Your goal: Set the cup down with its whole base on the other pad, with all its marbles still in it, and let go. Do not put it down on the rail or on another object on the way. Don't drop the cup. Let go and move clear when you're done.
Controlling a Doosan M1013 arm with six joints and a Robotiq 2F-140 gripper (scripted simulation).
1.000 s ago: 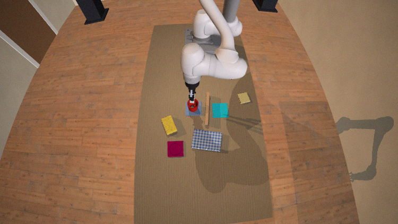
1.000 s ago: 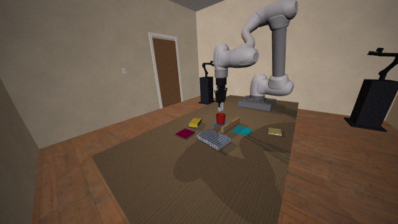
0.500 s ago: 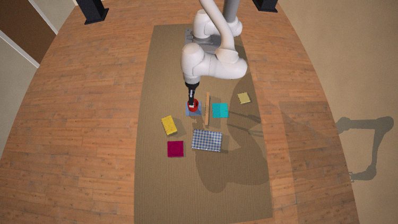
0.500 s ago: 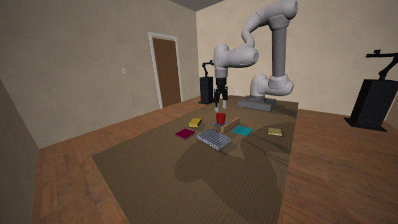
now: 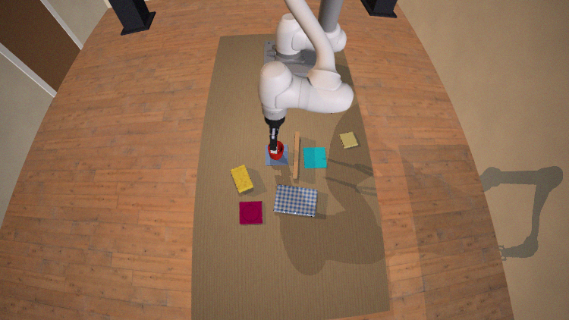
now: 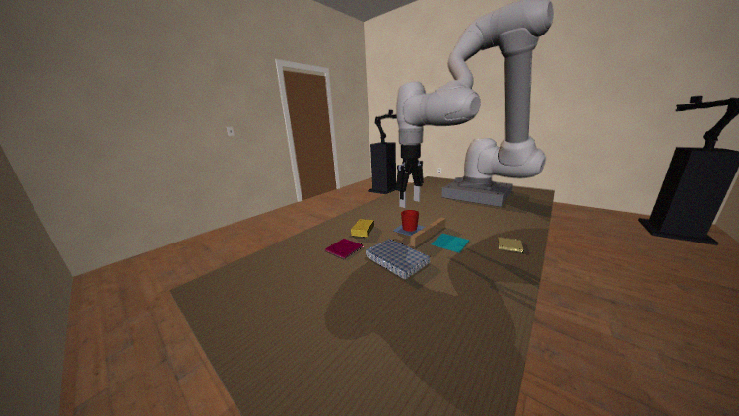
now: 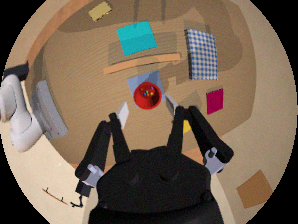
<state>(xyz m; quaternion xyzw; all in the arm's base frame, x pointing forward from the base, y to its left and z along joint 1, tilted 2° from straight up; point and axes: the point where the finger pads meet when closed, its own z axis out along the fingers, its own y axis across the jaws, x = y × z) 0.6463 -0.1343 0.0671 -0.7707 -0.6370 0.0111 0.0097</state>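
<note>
My gripper is now 11 cm above the red cup and 1 cm short of it. From my hand the other things lie so: teal pad (19 cm to the left, 15 cm below, 4 cm ahead); then wooden rail (13 cm below, 10 cm to the left, 2 cm ahead); then yellow sponge block (16 cm to the right, 12 cm below, 12 cm ahead).
</note>
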